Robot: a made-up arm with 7 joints. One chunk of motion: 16 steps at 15 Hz.
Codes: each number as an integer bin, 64 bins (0 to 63) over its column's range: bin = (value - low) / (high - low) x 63, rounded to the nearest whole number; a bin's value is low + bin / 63 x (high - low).
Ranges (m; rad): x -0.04..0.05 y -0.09..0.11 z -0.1..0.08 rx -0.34..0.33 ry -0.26..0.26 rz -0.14..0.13
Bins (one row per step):
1: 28 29 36 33 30 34
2: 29 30 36 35 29 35
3: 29 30 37 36 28 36
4: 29 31 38 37 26 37
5: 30 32 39 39 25 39
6: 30 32 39 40 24 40
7: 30 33 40 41 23 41
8: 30 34 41 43 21 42
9: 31 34 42 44 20 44
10: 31 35 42 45 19 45
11: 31 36 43 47 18 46
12: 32 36 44 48 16 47
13: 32 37 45 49 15 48
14: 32 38 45 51 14 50
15: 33 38 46 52 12 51
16: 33 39 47 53 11 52
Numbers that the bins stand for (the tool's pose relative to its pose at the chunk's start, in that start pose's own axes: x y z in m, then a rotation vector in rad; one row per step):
1: 0.0000 0.0021 0.0029 0.0110 -0.0124 0.0057
2: 0.0014 0.0052 0.0029 0.0322 -0.0206 0.0100
3: 0.0014 0.0052 0.0057 0.0429 -0.0289 0.0143
4: 0.0014 0.0084 0.0086 0.0535 -0.0454 0.0186
5: 0.0029 0.0116 0.0114 0.0748 -0.0537 0.0271
6: 0.0029 0.0116 0.0114 0.0854 -0.0619 0.0314
7: 0.0029 0.0148 0.0143 0.0960 -0.0702 0.0357
8: 0.0029 0.0179 0.0171 0.1173 -0.0867 0.0400
9: 0.0043 0.0179 0.0200 0.1279 -0.0949 0.0486
10: 0.0043 0.0211 0.0200 0.1386 -0.1032 0.0529
11: 0.0043 0.0243 0.0229 0.1598 -0.1114 0.0571
12: 0.0057 0.0243 0.0257 0.1705 -0.1279 0.0614
13: 0.0057 0.0275 0.0286 0.1811 -0.1362 0.0657
14: 0.0057 0.0306 0.0286 0.2024 -0.1444 0.0743
15: 0.0071 0.0306 0.0314 0.2130 -0.1610 0.0786
16: 0.0071 0.0338 0.0343 0.2237 -0.1692 0.0829

